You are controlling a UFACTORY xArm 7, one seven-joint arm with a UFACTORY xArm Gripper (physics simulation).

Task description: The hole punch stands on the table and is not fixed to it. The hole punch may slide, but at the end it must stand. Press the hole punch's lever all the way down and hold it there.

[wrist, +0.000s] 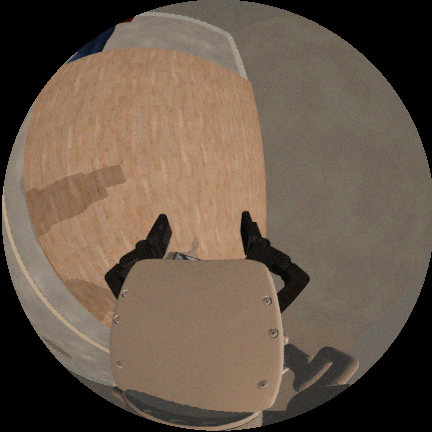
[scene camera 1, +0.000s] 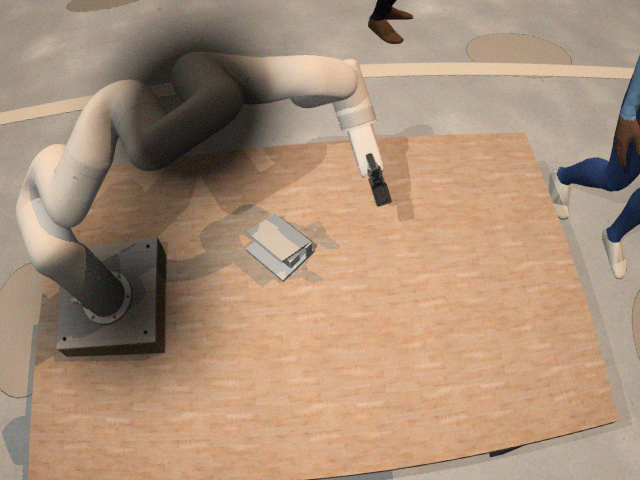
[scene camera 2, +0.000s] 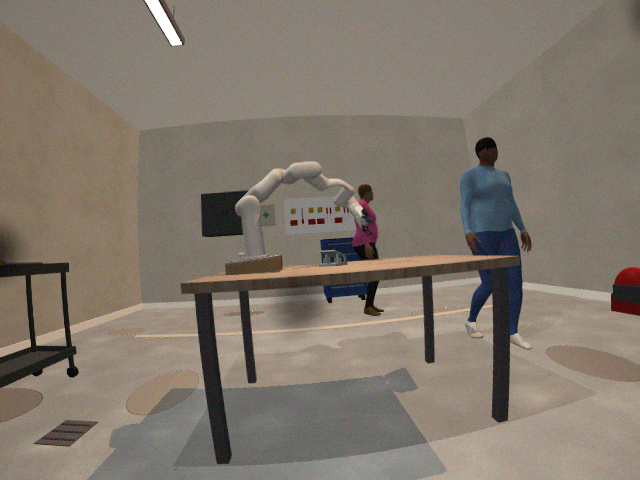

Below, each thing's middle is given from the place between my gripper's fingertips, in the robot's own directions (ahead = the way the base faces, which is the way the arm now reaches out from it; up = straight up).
The lever (scene camera 1: 277, 237) lies 220 mm behind my hand, 130 mm below it and 10 mm to the right of it. Also, from my hand: hole punch (scene camera 1: 283, 270) (220 mm behind, 150 mm below, 10 mm to the right).
